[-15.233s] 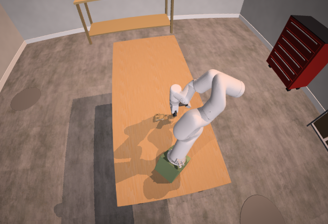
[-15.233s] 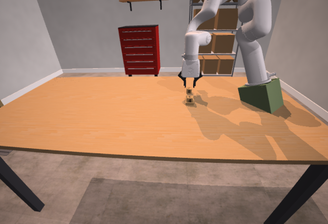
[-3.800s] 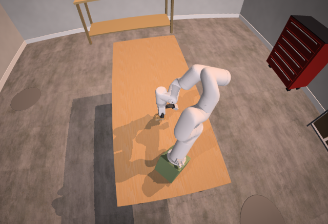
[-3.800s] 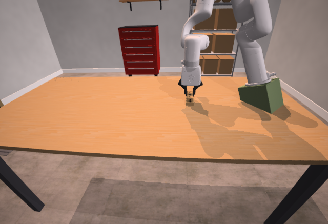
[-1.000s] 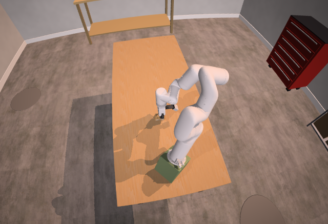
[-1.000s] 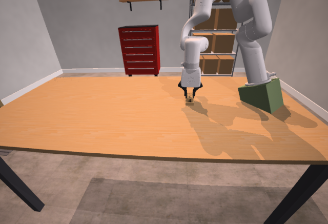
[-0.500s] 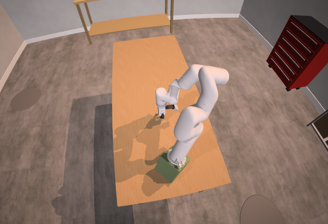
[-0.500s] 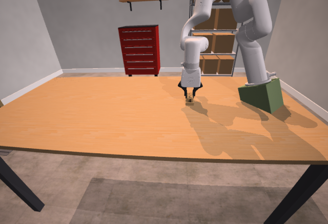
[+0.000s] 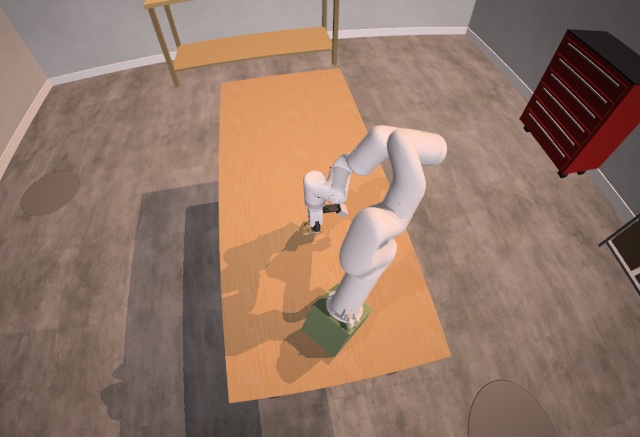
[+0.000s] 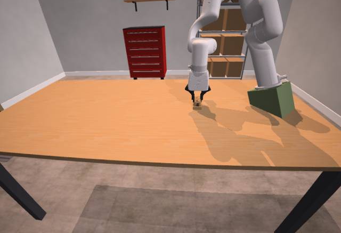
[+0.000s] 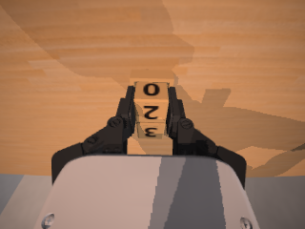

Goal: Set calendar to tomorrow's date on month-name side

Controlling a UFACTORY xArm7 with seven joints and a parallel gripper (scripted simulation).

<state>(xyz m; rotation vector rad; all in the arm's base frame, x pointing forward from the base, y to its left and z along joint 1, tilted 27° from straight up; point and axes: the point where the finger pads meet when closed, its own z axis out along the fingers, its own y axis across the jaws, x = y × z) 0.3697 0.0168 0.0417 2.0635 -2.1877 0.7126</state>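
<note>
Right now the wooden tray is 30 mm below my hand and 20 mm to the left of it. Round my hand: digit cube (40 mm to the left, 10 mm below).
</note>
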